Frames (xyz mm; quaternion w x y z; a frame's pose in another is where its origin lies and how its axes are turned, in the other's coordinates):
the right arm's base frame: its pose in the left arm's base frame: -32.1 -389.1 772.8 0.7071 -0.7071 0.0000 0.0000
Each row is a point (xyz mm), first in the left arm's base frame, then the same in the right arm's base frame.
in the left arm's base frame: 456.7 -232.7 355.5
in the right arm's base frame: 488.8 417.3 156.4
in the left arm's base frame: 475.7 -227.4 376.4
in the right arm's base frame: 507.8 396.4 161.7
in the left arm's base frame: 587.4 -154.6 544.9
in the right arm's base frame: 619.5 227.9 234.5
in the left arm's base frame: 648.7 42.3 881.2
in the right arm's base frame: 680.8 -108.4 431.4
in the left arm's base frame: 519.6 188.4 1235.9
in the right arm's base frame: 551.7 -463.1 577.5
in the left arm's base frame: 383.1 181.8 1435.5
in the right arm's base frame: 415.2 -662.7 570.9
